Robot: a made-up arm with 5 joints.
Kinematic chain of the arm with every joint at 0, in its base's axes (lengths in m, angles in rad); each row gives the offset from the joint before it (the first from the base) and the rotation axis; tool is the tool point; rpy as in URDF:
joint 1: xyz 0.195 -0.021 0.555 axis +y
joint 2: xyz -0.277 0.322 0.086 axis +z
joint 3: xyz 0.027 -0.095 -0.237 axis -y
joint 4: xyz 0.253 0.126 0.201 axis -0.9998 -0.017 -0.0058
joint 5: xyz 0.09 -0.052 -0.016 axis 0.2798 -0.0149 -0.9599
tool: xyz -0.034 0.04 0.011 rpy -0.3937 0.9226 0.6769
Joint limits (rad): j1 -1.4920..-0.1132 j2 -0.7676..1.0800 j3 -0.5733..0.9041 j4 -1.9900..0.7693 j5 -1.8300..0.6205
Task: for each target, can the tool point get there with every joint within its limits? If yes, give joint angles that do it. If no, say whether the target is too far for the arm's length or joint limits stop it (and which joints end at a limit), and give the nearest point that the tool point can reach.
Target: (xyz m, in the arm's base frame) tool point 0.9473 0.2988 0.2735
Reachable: no: joint limits stop it (at a limit: joint 3, joint 5) | nearest point 0.4152 0.2995 0.4726 | short by 0.568 m
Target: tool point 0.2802 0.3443 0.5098
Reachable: yes | joints -0.4185 0.0575 -0.1907 -1.3238 -1.2592
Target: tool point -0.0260 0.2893 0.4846
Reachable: yes | joints -1.3173 -0.2286 0.6688 -0.2532 0.1125
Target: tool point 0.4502 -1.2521 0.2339
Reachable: no: too far | nearest point 0.2784 -0.0217 0.4500 | short by 1.261 m
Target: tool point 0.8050 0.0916 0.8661
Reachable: no: joint limits stop it (at a limit: joint 1, joint 3, joint 5) | nearest point 0.4192 0.1909 0.5945 | short by 0.482 m
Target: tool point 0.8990 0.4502 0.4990
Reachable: no: joint limits stop it (at a limit: joint 3, joint 5) | nearest point 0.4245 0.4147 0.5367 | short by 0.477 m
